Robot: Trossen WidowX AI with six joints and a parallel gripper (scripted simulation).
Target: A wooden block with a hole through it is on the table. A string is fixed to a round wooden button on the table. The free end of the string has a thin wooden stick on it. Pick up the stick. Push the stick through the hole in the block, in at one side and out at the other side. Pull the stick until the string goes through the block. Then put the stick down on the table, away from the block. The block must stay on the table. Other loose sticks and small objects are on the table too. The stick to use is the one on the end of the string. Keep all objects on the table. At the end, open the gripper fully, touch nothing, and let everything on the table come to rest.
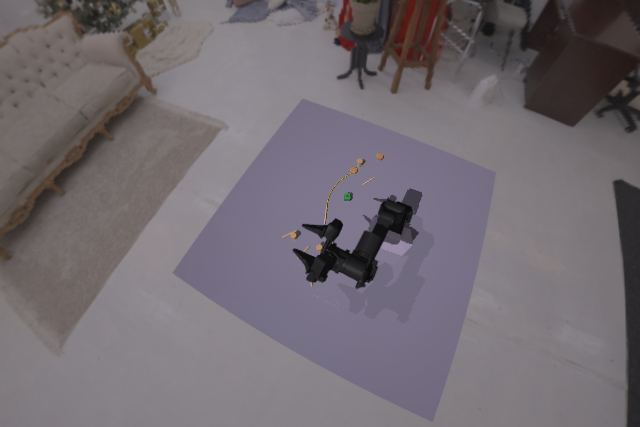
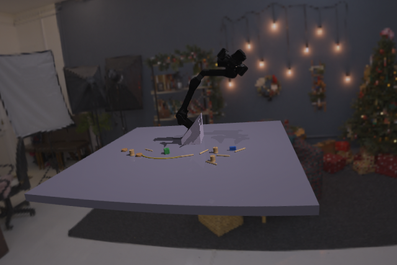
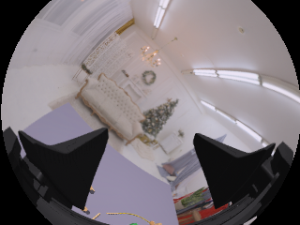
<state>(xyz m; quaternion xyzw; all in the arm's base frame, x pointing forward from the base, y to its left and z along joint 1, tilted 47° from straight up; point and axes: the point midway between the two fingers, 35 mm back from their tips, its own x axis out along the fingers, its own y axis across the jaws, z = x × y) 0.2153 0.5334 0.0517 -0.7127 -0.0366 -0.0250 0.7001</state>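
Now: the green block 49 cm below my gripper tip, 43 cm to the right of it and 1 cm behind it. Round my gripper tip: round wooden button (60 cm to the right, 50 cm below, 3 cm ahead); blue block (50 cm below, 3 cm to the right, 3 cm behind); thin wooden stick (50 cm below, 30 cm to the right, 6 cm ahead).
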